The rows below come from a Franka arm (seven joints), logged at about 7 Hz.
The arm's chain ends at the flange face. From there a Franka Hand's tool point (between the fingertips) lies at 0.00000 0.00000 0.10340 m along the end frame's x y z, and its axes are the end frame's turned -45 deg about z.
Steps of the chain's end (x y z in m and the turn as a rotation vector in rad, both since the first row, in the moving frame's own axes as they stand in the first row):
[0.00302, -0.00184, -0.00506, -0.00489, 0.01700, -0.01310]
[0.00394, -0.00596, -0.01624, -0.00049, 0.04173, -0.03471]
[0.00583, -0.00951, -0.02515, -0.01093, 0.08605, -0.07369]
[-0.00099, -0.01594, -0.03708, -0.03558, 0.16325, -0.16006]
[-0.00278, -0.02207, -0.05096, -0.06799, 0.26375, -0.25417]
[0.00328, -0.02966, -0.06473, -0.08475, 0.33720, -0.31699]
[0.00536, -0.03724, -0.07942, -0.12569, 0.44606, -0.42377]
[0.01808, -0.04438, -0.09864, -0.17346, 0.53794, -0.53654]
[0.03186, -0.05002, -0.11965, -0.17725, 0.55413, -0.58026]
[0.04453, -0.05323, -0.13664, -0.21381, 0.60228, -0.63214]
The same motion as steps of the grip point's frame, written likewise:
[0.00433, 0.00243, -0.00508, -0.01548, 0.00856, -0.01310]
[0.01007, 0.00160, -0.01633, -0.02985, 0.02916, -0.03471]
[0.01659, 0.00427, -0.02554, -0.06858, 0.05312, -0.07369]
[0.02098, 0.00169, -0.03852, -0.14059, 0.09028, -0.16006]
[0.03067, 0.00433, -0.05475, -0.23458, 0.13842, -0.25417]
[0.04588, 0.00820, -0.07087, -0.29836, 0.17851, -0.31699]
[0.06061, 0.01176, -0.09016, -0.40429, 0.22654, -0.42377]
[0.08146, 0.02152, -0.11434, -0.50304, 0.25773, -0.53654]
[0.09712, 0.02726, -0.13619, -0.51716, 0.26649, -0.58026]
[0.11148, 0.03741, -0.15637, -0.57706, 0.27469, -0.63214]

